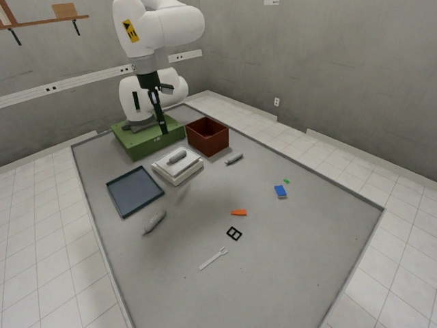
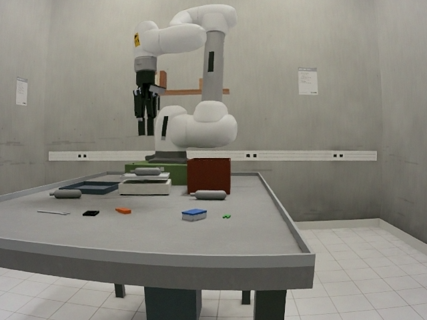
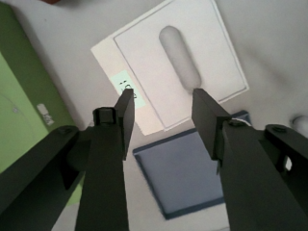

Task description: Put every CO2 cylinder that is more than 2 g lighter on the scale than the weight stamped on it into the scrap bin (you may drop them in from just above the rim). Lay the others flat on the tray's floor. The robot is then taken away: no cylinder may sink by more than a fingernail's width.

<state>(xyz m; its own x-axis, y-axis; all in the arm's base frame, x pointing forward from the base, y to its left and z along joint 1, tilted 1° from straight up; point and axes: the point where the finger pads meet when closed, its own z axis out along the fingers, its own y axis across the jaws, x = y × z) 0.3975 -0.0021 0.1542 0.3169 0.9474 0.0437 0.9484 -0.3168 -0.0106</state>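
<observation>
My gripper is now 4 cm short of the grey CO2 cylinder, 1 cm to the left of it and 17 cm above it. Also, from my hand: white scale: 3 cm ahead, 1 cm to the left, 21 cm below; then scale plate: 4 cm ahead, 1 cm to the left, 19 cm below; then red-brown scrap bin: 4 cm behind, 24 cm to the left, 21 cm below.
</observation>
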